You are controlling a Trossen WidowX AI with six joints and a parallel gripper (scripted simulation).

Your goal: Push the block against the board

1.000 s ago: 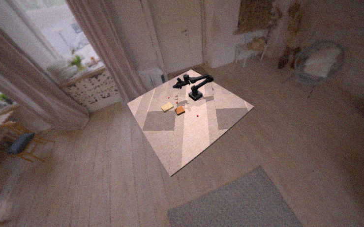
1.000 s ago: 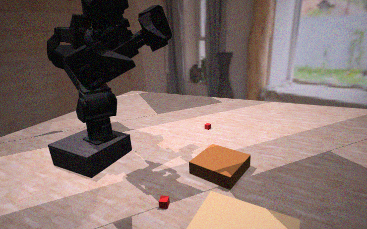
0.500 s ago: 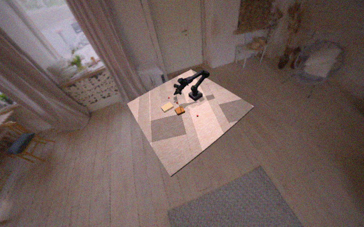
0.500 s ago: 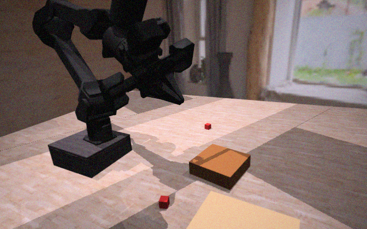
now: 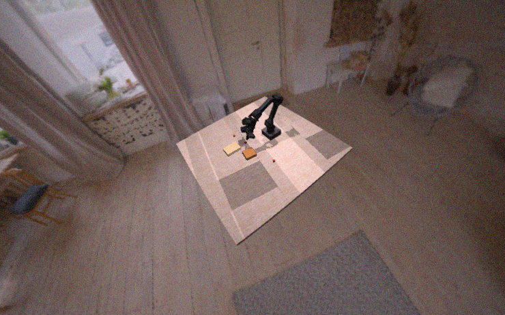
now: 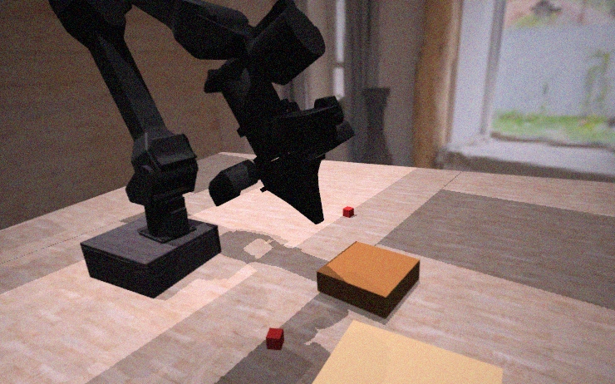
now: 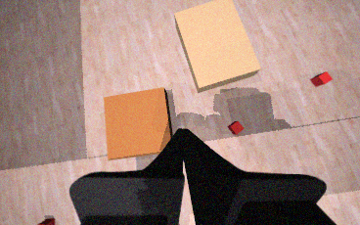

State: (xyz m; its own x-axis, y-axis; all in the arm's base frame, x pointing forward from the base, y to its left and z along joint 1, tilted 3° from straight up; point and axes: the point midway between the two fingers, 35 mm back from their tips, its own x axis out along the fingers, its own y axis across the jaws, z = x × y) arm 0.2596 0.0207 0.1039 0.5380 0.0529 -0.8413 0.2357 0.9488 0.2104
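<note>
My gripper tip is 10 cm above the orange square block, 7 cm to the right of it and 3 cm short of it. The rest, counted from my gripper tip: board 14 cm ahead, 10 cm below, 8 cm to the right.
</note>
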